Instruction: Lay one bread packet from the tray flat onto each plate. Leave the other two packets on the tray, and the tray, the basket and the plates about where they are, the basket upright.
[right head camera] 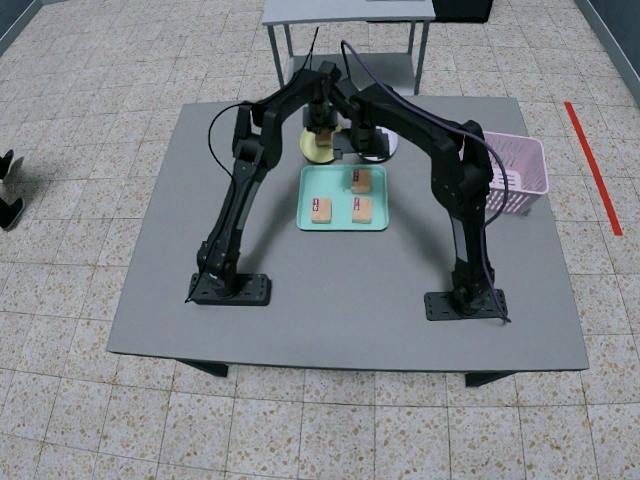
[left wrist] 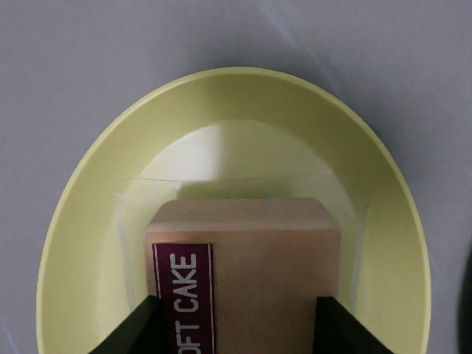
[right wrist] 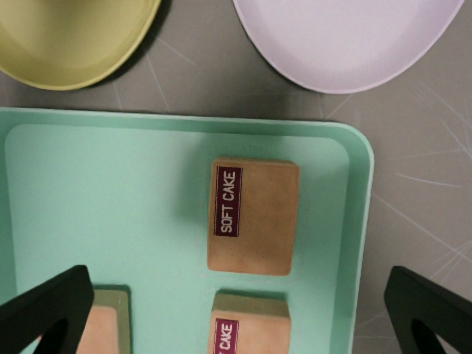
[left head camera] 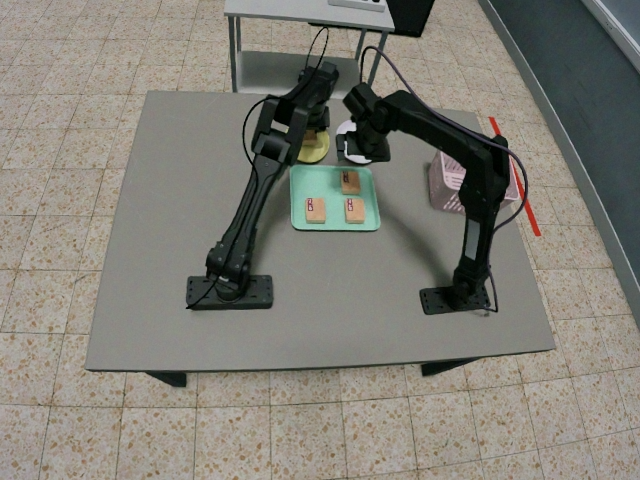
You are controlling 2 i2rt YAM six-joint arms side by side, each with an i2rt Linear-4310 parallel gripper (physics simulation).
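Places are measured from the left arm's base along level axes (x ahead, y left, z up), in millimetres.
Where they show: left gripper, fingertip midpoint: (right head camera: 323, 132) (left wrist: 239, 296) (left head camera: 307, 131); right gripper, fingertip midpoint: (right head camera: 359, 157) (right wrist: 239, 279) (left head camera: 355, 159); left arm's base, origin of the base link: (right head camera: 228, 287) (left head camera: 230, 290); right arm's base, origin of the base link: (right head camera: 465, 305) (left head camera: 454, 299).
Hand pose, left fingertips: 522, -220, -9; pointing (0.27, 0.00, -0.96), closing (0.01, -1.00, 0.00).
Observation:
Each offset is from my left fingertips to the top centre of the thing, as dx, dy, dz.
My left gripper (left head camera: 312, 125) (right head camera: 320, 127) (left wrist: 239, 296) is shut on a bread packet {-7, -1, +17} (left head camera: 310, 138) (right head camera: 323, 138) (left wrist: 270, 280), label up, over the yellow plate {-21, +2, -10} (left head camera: 316, 156) (right head camera: 314, 155) (left wrist: 90, 210) (right wrist: 65, 65); whether it touches the plate is unclear. My right gripper (left head camera: 361, 153) (right head camera: 361, 149) (right wrist: 239, 279) is open and empty, high in front of the lilac plate {-19, -161, -10} (left head camera: 344, 128) (right head camera: 392, 139) (right wrist: 345, 50). On the green tray {-236, -62, -12} (left head camera: 320, 180) (right head camera: 328, 180) (right wrist: 100, 200) lie three packets: back right (left head camera: 350, 182) (right head camera: 361, 180) (right wrist: 255, 220), front left (left head camera: 315, 210) (right head camera: 321, 210) and front right (left head camera: 355, 210) (right head camera: 361, 210).
The pink basket {-202, -481, +100} (left head camera: 445, 186) (right head camera: 532, 165) stands upright at the right of the table, partly behind the right arm in both head views. The two arms come close together above the plates. A grey side table (left head camera: 310, 12) (right head camera: 346, 10) stands beyond the back edge.

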